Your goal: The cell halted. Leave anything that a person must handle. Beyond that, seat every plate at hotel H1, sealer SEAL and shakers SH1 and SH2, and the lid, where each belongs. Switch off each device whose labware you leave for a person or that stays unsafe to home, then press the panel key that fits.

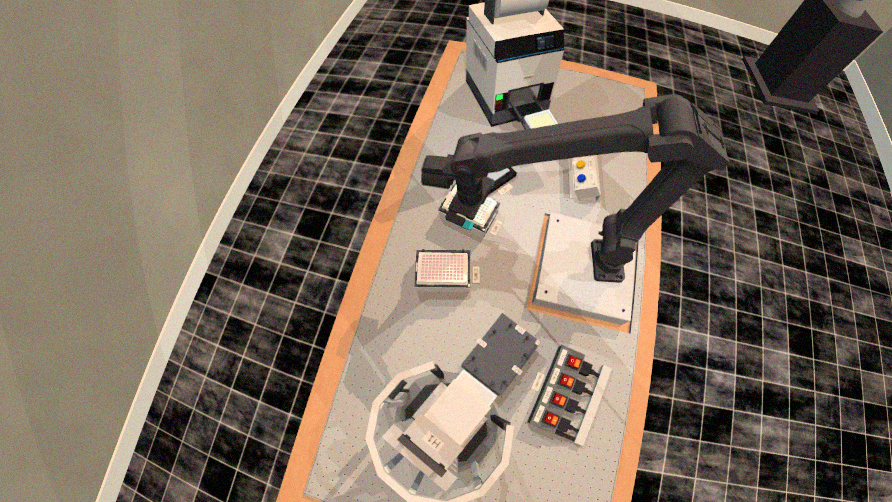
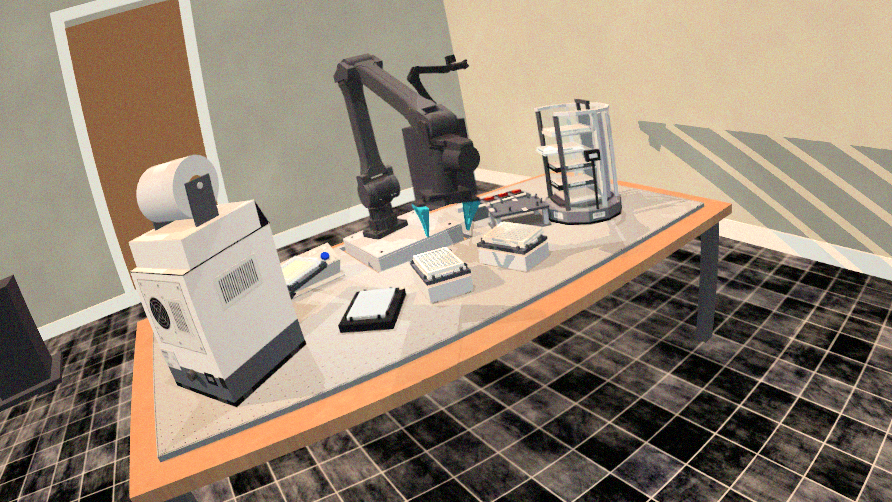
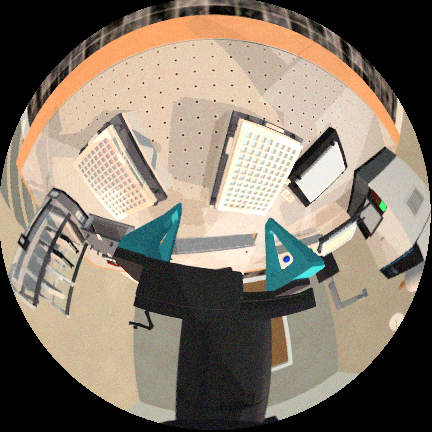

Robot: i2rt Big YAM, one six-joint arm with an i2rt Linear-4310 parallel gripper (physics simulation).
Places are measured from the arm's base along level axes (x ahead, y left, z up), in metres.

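Pixels of known places: gripper, between the fingertips: (image 1: 471, 211) (image 2: 447, 233) (image 3: 226, 214); arm's base, origin of its link: (image 1: 606, 261) (image 2: 385, 230).
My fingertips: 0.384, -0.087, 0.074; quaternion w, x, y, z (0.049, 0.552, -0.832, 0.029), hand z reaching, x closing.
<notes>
Ahead of a thing's pixels: the offset from my fingertips to its top centre, as dx, dy, dz. "spot": to the spot under its first point.
My gripper (image 2: 448, 232) (image 3: 226, 214) is open and empty, above the near side of a shaker plate with pale blue wells {+0.007, -0.049, -0.043} (image 1: 486, 212) (image 2: 438, 260) (image 3: 260, 170). A plate with pinkish wells {+0.065, +0.144, -0.035} (image 1: 442, 267) (image 2: 513, 234) (image 3: 117, 172) lies on the other shaker. I cannot read which shaker is which. A white lid or flat plate {-0.036, -0.217, -0.085} (image 2: 372, 304) (image 3: 322, 172) lies on a low black holder. A yellowish plate {-0.212, -0.310, +0.004} (image 1: 540, 119) (image 3: 339, 237) is at the sealer {-0.104, -0.549, +0.343} (image 1: 524, 68) (image 2: 218, 305) (image 3: 402, 192), which shows a green light. Hotel H1 (image 1: 374, 430) (image 2: 558, 165) has several levels; their seating is unclear.
A dark raised nest {-0.094, +0.350, -0.037} (image 1: 499, 352) stands beside the hotel. The power strip {spot: -0.186, +0.480, -0.092} (image 1: 534, 408) carries several red switches. The key panel {-0.348, -0.236, -0.029} (image 1: 585, 187) shows yellow and blue keys; the arm covers part of it. The arm's pale base block (image 1: 571, 268) stands at the table's side.
</notes>
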